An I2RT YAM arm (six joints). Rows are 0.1 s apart.
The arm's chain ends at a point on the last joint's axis. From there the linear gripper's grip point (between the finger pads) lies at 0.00 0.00 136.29 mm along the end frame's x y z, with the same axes.
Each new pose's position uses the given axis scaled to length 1; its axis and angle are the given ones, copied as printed.
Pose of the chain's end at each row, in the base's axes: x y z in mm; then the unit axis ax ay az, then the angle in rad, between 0 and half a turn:
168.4, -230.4, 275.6, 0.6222, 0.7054, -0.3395, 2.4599
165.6, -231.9, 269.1, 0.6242, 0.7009, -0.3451, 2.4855
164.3, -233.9, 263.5, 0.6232, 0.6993, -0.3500, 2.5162
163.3, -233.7, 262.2, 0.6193, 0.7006, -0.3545, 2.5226
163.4, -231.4, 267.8, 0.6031, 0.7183, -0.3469, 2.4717
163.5, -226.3, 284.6, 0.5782, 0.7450, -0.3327, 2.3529
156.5, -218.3, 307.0, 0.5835, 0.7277, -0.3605, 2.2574
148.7, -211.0, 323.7, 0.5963, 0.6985, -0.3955, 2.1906
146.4, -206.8, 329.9, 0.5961, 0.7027, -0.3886, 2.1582
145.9, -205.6, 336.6, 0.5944, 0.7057, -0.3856, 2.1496
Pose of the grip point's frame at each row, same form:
177.8, -341.8, 197.7, 0.6222, 0.7054, -0.3395, 2.4599
171.3, -342.9, 190.2, 0.6242, 0.7009, -0.3451, 2.4855
166.3, -344.0, 183.2, 0.6232, 0.6993, -0.3500, 2.5162
164.4, -344.1, 182.3, 0.6193, 0.7006, -0.3545, 2.5226
173.3, -343.0, 190.2, 0.6031, 0.7183, -0.3469, 2.4717
190.8, -339.8, 214.3, 0.5782, 0.7450, -0.3327, 2.3529
186.4, -338.2, 249.5, 0.5835, 0.7277, -0.3605, 2.2574
175.4, -336.7, 278.2, 0.5963, 0.6985, -0.3955, 2.1906
177.1, -332.3, 286.4, 0.5961, 0.7027, -0.3886, 2.1582
178.1, -330.8, 293.4, 0.5944, 0.7057, -0.3856, 2.1496

